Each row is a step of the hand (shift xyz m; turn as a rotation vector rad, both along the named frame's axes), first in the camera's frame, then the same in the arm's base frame.
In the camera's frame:
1: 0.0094 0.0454 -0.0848 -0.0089 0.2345 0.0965
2: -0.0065 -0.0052 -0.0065 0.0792 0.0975 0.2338
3: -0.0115 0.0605 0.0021 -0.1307 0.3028 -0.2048
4: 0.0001 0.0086 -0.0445 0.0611 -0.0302 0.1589
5: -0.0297 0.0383 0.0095 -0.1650 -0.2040 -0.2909
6: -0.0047 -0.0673 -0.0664 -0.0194 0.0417 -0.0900
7: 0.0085 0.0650 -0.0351 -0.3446 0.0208 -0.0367
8: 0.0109 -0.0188 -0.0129 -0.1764 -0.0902 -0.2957
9: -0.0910 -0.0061 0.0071 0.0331 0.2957 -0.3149
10: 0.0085 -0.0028 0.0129 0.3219 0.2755 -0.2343
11: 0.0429 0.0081 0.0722 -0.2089 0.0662 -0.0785
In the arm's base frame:
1: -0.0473 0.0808 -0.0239 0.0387 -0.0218 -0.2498
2: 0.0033 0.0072 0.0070 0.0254 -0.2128 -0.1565
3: 0.0084 0.0181 -0.0583 0.0146 0.3091 -0.2345
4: -0.0198 0.0407 0.0025 0.0153 -0.1717 -0.0135
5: 0.0290 0.0140 -0.0374 0.0321 0.2729 0.2792
6: -0.0214 0.0430 0.0816 -0.0235 0.0968 -0.0171
7: -0.0259 0.0429 -0.0549 0.2933 0.1854 0.0117
8: -0.0145 0.0018 0.0206 0.0349 0.3102 0.1710
9: 0.0853 0.0315 0.0102 -0.1802 0.3323 -0.2117
10: -0.0019 -0.0155 -0.0010 -0.4042 0.1330 -0.2309
11: -0.0077 -0.0791 -0.0283 0.1509 0.1745 -0.0311

